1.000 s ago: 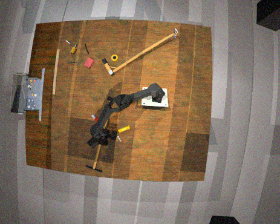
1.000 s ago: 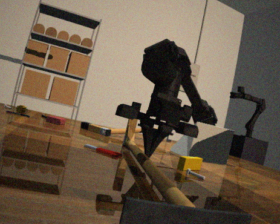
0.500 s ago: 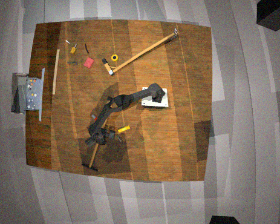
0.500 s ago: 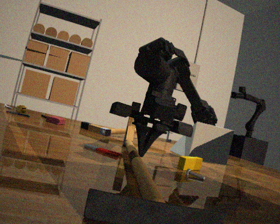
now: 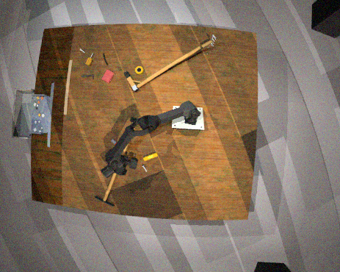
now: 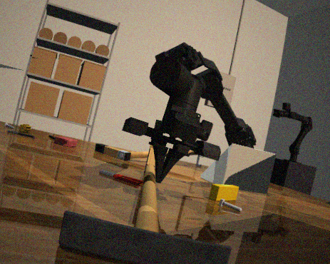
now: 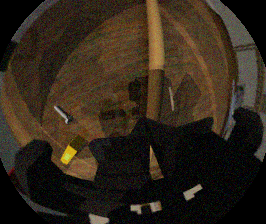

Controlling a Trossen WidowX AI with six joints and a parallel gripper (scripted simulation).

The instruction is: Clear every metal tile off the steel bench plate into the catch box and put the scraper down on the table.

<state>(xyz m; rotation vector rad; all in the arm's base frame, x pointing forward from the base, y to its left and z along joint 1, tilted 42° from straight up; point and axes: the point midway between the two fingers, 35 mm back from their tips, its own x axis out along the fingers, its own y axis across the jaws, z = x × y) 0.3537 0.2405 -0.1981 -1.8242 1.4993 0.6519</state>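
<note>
The long scraper is 40 mm above my gripper tip, 30 mm to the left of it and 20 mm ahead of it. Also, from my gripper tip: red block (490 mm to the right, 220 mm ahead, 10 mm below); yellow block (160 mm behind, 50 mm to the right, 10 mm above); red-handled tool (70 mm to the right, 70 mm ahead, 20 mm below).
</note>
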